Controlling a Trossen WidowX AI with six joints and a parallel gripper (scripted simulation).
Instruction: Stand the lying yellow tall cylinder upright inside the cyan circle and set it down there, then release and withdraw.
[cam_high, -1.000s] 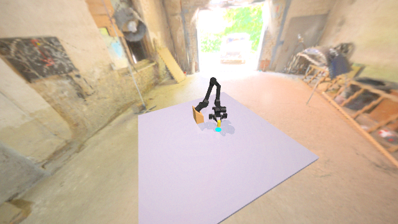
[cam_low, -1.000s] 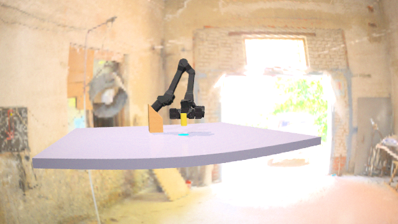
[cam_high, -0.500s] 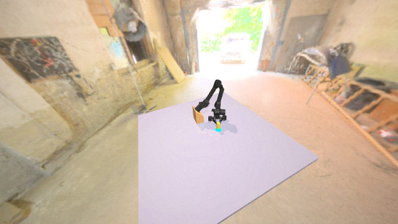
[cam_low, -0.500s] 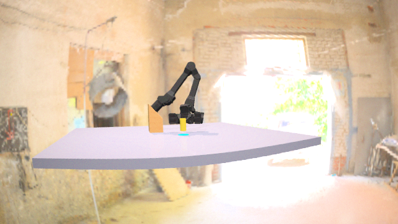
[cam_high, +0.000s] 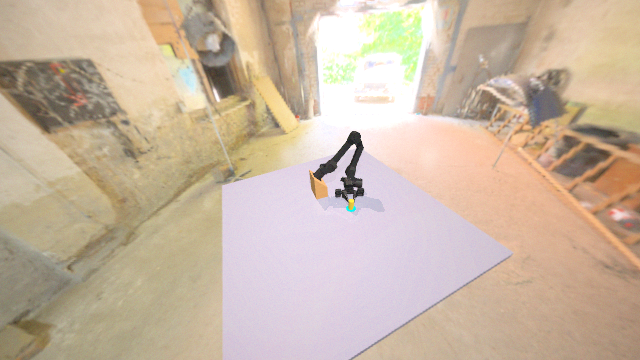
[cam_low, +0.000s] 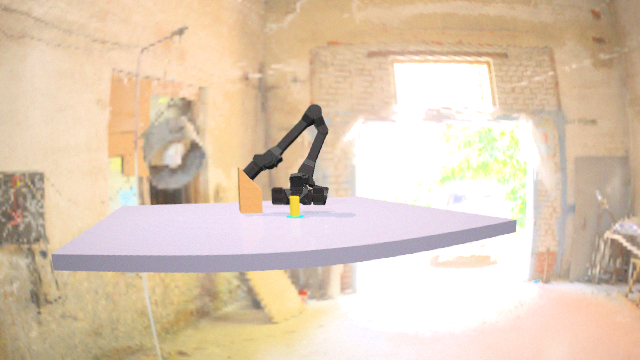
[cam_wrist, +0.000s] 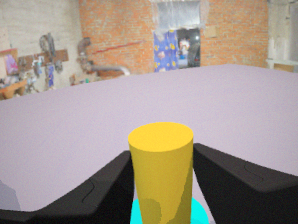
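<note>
My gripper tip is 2 cm above the yellow cylinder. From my gripper tip the other things lie so: cyan circle (6 cm below).
</note>
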